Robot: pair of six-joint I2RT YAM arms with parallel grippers.
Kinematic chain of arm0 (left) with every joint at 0, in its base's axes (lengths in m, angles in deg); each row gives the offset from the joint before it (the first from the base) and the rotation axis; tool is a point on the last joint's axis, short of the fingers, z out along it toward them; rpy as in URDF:
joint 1: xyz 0 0 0.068 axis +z
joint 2: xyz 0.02 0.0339 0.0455 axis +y
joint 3: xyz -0.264 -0.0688 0 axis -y
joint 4: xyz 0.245 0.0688 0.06 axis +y
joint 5: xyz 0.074 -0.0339 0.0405 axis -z
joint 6: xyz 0.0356 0 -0.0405 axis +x
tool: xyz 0 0 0 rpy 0 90 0
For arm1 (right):
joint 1: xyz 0 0 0.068 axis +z
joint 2: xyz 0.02 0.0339 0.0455 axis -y
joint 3: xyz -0.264 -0.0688 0 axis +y
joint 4: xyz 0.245 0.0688 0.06 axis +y
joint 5: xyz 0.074 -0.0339 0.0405 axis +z
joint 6: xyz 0.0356 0 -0.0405 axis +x
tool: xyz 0 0 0 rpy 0 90 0
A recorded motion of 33 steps. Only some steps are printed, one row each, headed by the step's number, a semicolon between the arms.
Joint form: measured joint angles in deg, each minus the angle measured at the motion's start. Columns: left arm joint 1, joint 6, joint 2, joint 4, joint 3, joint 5; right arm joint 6, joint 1, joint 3, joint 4, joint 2, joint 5.
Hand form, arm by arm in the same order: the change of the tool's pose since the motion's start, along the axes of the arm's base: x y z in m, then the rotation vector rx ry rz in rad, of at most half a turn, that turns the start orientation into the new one. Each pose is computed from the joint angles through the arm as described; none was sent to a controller.
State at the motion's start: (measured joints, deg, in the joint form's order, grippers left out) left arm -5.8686 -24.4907 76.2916 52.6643 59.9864 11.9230; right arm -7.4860 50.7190 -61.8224 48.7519 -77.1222 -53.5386
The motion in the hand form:
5: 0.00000 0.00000 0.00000 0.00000 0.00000 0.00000; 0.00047 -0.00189 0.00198 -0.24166 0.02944 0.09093
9: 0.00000 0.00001 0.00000 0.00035 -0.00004 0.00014; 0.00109 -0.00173 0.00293 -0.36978 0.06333 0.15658
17: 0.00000 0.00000 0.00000 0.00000 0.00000 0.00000; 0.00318 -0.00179 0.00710 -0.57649 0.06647 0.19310
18: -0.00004 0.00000 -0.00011 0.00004 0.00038 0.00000; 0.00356 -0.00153 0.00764 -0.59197 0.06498 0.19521
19: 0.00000 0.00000 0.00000 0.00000 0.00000 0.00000; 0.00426 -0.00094 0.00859 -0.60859 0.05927 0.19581
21: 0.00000 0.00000 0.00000 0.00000 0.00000 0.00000; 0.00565 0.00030 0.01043 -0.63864 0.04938 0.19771
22: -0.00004 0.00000 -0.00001 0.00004 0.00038 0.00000; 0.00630 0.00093 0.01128 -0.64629 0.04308 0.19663
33: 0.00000 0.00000 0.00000 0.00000 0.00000 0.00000; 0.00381 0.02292 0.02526 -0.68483 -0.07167 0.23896
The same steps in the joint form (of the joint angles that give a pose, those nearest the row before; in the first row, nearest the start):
5: 0.00 0.00 0.00 0.00 0.00 0.00; -14.12 0.00 0.00 0.11 0.00 -4.46
9: 0.00 0.00 0.00 0.00 0.00 -0.02; -22.97 0.00 0.00 -0.44 0.00 -5.64
17: 0.00 0.00 0.00 0.00 0.00 0.00; -35.23 0.00 0.00 -2.36 0.00 -11.32
18: 0.00 0.00 0.00 0.00 -0.02 0.00; -36.35 0.00 0.00 -2.78 0.00 -11.80
19: 0.00 0.00 0.00 0.00 0.00 0.00; -37.75 0.00 0.00 -3.58 0.00 -12.48
21: 0.00 0.00 0.00 0.00 0.00 0.00; -40.48 0.00 0.00 -5.22 0.00 -13.64
22: 0.00 0.00 0.00 0.02 0.00 0.00; -41.40 0.00 0.00 -6.01 0.00 -14.08
33: 0.00 0.00 0.00 0.00 0.00 0.00; -52.90 3.47 -0.07 -18.82 0.00 -17.70

